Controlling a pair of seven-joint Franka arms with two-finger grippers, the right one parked.
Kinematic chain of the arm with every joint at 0, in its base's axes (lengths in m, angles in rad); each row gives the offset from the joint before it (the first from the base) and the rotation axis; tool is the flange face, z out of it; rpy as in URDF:
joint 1: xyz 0 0 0.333 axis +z
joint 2: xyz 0 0 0 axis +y
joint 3: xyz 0 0 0.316 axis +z
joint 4: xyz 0.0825 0 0 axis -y
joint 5: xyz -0.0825 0 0.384 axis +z
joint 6: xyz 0 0 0 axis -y
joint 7: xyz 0.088 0 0 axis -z
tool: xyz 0 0 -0.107 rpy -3.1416 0 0
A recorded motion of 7 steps. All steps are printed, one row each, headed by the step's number.
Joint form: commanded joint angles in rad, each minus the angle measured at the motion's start. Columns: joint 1, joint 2, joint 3, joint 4, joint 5, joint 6, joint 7.
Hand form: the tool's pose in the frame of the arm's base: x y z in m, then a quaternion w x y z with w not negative. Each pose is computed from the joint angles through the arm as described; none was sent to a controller.
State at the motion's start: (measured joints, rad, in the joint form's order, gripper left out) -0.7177 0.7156 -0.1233 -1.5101 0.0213 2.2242 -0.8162
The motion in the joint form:
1: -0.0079 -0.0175 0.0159 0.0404 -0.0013 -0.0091 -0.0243
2: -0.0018 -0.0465 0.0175 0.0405 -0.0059 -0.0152 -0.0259
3: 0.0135 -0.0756 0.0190 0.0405 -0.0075 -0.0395 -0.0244
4: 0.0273 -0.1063 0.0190 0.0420 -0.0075 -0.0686 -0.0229
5: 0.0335 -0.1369 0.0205 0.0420 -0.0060 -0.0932 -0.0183
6: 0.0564 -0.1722 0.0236 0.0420 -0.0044 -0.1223 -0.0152
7: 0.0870 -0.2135 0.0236 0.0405 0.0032 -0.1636 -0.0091
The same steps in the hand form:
1: 0.4974 -0.5253 0.2738 0.03641 0.99927 0.01130 -0.00217
2: 0.5018 -0.5223 0.2942 0.04481 0.99884 0.01657 0.00558
3: 0.5091 -0.5128 0.3128 0.04568 0.99864 0.02374 0.00834
4: 0.5145 -0.5042 0.3328 0.04574 0.99847 0.02913 0.01071
5: 0.5163 -0.4985 0.3522 0.04607 0.99839 0.02947 0.01476
6: 0.5258 -0.4826 0.3745 0.04576 0.99797 0.03953 0.01972
7: 0.5354 -0.4620 0.3990 0.04103 0.99766 0.04931 0.02370

